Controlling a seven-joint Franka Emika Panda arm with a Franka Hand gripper.
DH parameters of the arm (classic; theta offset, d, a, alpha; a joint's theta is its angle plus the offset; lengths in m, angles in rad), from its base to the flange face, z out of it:
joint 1: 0 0.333 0 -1.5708
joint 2: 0 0 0 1.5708
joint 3: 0 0.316 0.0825 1.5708
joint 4: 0 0 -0.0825 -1.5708
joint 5: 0 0.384 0 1.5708
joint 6: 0 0 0.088 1.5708
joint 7: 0 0.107 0 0
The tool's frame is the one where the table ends.
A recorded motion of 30 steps. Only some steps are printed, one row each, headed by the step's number.
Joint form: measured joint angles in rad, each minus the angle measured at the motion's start. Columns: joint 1, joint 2, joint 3, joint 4, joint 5, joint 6, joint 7.
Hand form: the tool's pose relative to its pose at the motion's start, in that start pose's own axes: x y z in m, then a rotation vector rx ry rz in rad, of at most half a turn. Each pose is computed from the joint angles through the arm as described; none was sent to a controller.
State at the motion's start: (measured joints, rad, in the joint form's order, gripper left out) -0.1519 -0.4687 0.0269 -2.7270 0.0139 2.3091 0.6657
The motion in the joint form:
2: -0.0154 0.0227 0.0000 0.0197 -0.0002 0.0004 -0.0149
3: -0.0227 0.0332 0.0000 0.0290 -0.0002 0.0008 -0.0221
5: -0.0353 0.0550 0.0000 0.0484 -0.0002 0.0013 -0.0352
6: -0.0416 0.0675 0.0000 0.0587 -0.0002 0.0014 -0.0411
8: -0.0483 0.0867 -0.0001 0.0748 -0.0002 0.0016 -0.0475
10: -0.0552 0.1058 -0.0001 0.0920 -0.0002 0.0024 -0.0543
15: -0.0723 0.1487 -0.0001 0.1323 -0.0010 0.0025 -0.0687
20: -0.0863 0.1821 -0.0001 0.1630 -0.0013 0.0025 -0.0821
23: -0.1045 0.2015 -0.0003 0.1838 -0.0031 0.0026 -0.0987
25: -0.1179 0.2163 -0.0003 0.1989 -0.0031 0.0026 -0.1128
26: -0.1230 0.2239 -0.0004 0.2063 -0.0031 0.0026 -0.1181
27: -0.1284 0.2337 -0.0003 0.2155 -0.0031 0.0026 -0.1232
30: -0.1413 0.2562 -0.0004 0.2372 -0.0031 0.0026 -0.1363
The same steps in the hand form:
2: 0.0086 0.0005 0.0001 -0.0019 -0.0018 0.0001
3: 0.0127 0.0008 0.0002 -0.0025 -0.0024 0.0001
5: 0.0207 0.0008 0.0003 -0.0036 -0.0039 -0.0006
6: 0.0249 0.0007 0.0008 -0.0049 -0.0056 -0.0003
8: 0.0307 -0.0003 0.0016 -0.0064 -0.0081 0.0000
10: 0.0370 -0.0015 0.0019 -0.0069 -0.0091 -0.0001
15: 0.0518 -0.0034 0.0025 -0.0084 -0.0110 0.0017
20: 0.0634 -0.0042 0.0036 -0.0098 -0.0133 0.0019
23: 0.0734 -0.0013 0.0032 -0.0101 -0.0113 0.0023
25: 0.0807 0.0009 0.0033 -0.0100 -0.0110 0.0015
26: 0.0839 0.0016 0.0035 -0.0101 -0.0112 0.0014
27: 0.0877 0.0020 0.0039 -0.0104 -0.0117 0.0016
30: 0.0968 0.0033 0.0048 -0.0107 -0.0124 0.0013

